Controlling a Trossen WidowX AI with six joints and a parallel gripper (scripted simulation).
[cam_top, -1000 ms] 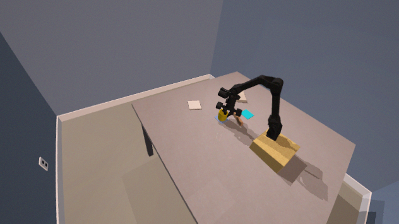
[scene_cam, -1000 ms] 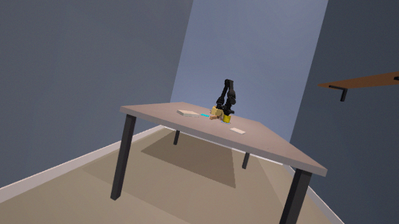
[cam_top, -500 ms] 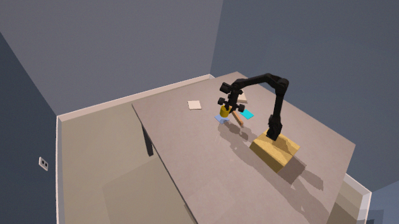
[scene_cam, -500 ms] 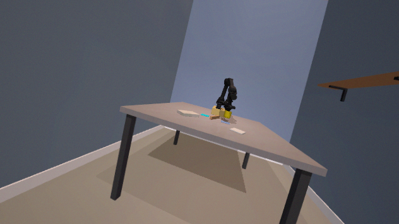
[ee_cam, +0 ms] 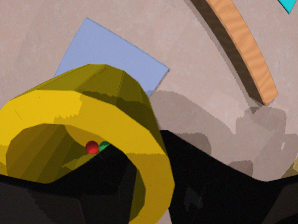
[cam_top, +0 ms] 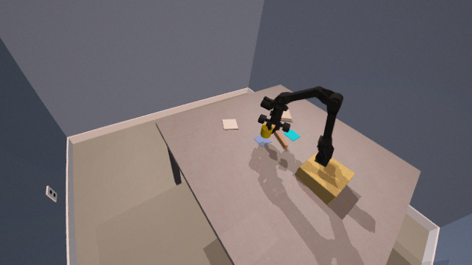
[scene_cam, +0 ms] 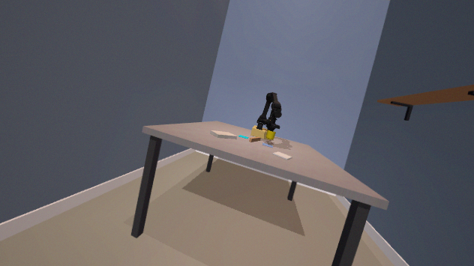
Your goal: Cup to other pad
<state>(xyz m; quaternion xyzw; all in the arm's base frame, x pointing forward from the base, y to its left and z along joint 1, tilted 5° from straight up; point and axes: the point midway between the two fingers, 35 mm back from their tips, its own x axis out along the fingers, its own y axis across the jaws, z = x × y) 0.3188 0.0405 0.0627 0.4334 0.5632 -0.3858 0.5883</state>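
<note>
The teal pad lies 200 mm to the right of my gripper tip, 100 mm below it and 80 mm behind it. From my gripper tip the other things lie so: wooden bar 100 mm to the right, 80 mm below, 20 mm behind; then yellow cup 20 mm ahead, 10 mm to the left; then light blue pad 100 mm below, 40 mm ahead, 10 mm to the left.
</note>
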